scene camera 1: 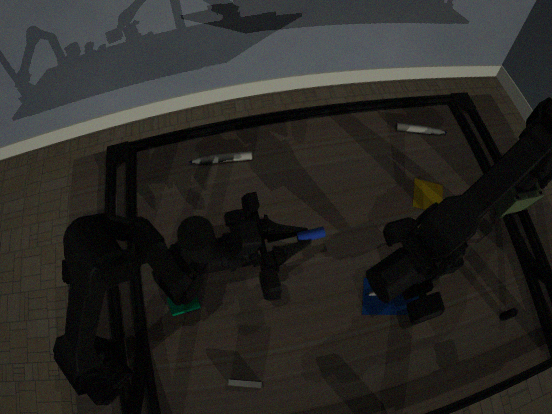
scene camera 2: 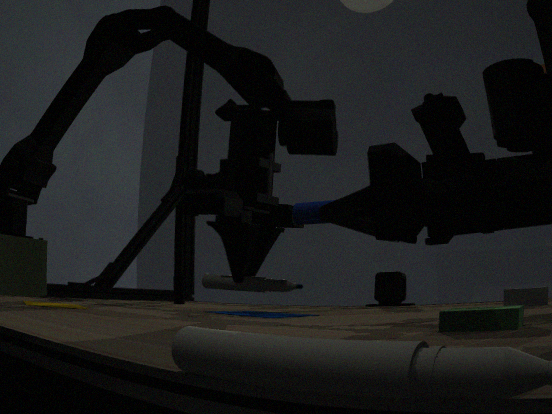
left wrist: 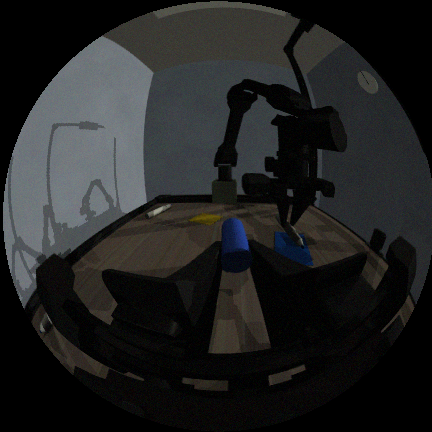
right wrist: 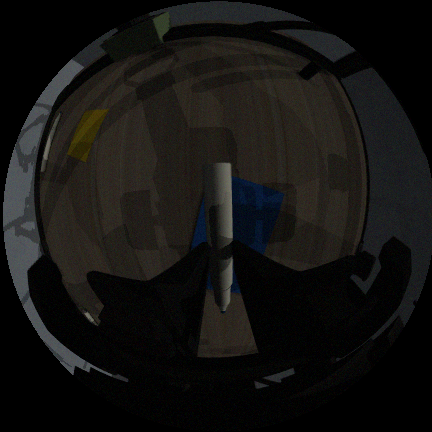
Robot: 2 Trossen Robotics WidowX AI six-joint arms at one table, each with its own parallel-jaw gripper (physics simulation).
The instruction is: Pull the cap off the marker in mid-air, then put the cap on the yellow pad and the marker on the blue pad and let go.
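Frame: origin at the left arm's base, x ahead, y left, z up, level; metres.
Where they show: left gripper, fingertip midpoint: (scene camera 1: 309,235) (scene camera 2: 325,214) (left wrist: 234,245); right gripper, fingertip midpoint: (scene camera 2: 242,282) (left wrist: 286,225) (right wrist: 219,246); left arm's base, origin of the base link: (scene camera 1: 95,370); right arm's base, origin of the base link: (scene camera 1: 522,180) (scene camera 2: 9,238) (left wrist: 224,180).
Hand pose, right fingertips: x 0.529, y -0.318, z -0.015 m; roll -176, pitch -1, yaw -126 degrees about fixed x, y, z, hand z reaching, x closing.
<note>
Things, the pixels of their top centre, and the offset from my right fingertips.
- blue cap, middle of its top: (left wrist: 233,229) (scene camera 2: 322,201) (scene camera 1: 311,232) dx -0.060, dy +0.192, dz +0.069 m
- uncapped white marker, middle of its top: (right wrist: 221,268) (scene camera 2: 251,274) (left wrist: 289,223) dx -0.010, dy +0.007, dz +0.010 m
- blue pad, middle of its top: (right wrist: 231,243) (scene camera 2: 259,313) (scene camera 1: 393,296) (left wrist: 291,245) dx -0.021, dy -0.002, dz -0.038 m
- yellow pad, middle of its top: (scene camera 2: 53,304) (right wrist: 83,132) (scene camera 1: 428,195) (left wrist: 205,217) dx +0.226, dy +0.062, dz -0.038 m
- small grey block, middle of its top: (scene camera 2: 525,288) (scene camera 1: 244,383) dx -0.337, dy +0.106, dz -0.017 m
My left gripper (scene camera 1: 305,235) (left wrist: 234,245) is shut on the blue cap (scene camera 1: 315,233) (scene camera 2: 307,212) (left wrist: 234,240) and holds it level in the air, left of the middle in scene camera 1. My right gripper (scene camera 2: 243,277) (right wrist: 219,246) points down, shut on the uncapped white marker (scene camera 2: 272,284) (left wrist: 293,234) (right wrist: 219,195). The marker is level, a little above the blue pad (scene camera 1: 375,305) (scene camera 2: 265,314) (left wrist: 282,241) (right wrist: 257,210). In scene camera 1 the right arm hides most of the marker. The yellow pad (scene camera 1: 425,194) (scene camera 2: 52,304) (left wrist: 205,219) (right wrist: 87,135) lies bare beyond the blue pad.
In scene camera 1, two other white markers (scene camera 1: 225,158) (scene camera 1: 420,129) lie towards the back. A green block (scene camera 1: 185,306) (scene camera 2: 481,319) lies under the left arm. A small grey block (scene camera 1: 245,384) lies near the front. A black frame (scene camera 1: 295,113) borders the table.
</note>
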